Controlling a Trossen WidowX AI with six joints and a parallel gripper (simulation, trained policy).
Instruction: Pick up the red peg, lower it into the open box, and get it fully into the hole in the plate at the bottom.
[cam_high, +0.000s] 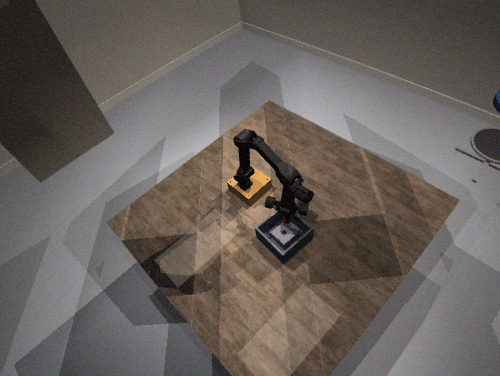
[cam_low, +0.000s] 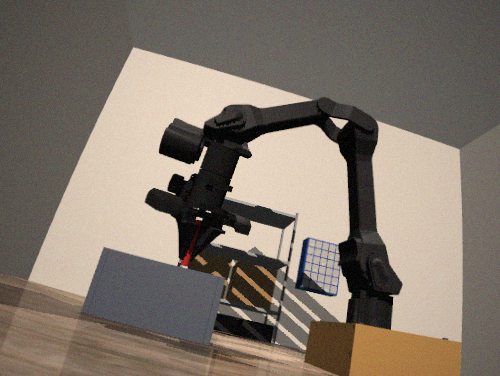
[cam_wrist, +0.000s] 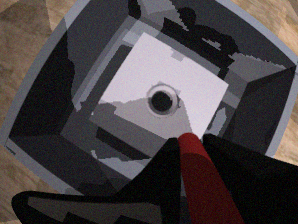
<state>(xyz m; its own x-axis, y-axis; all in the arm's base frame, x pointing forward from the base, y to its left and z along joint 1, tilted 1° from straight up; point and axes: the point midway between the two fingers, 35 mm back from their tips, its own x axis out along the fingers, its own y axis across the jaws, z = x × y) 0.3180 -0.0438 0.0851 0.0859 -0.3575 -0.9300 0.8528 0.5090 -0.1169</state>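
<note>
Now: gripper tip 10 mm to the right of the red peg and 30 mm below it. Also, from my gripper tip: plate 20 mm ahead, 20 mm to the right, 70 mm below; then grey box 20 mm ahead, 20 mm to the right, 90 mm below.
</note>
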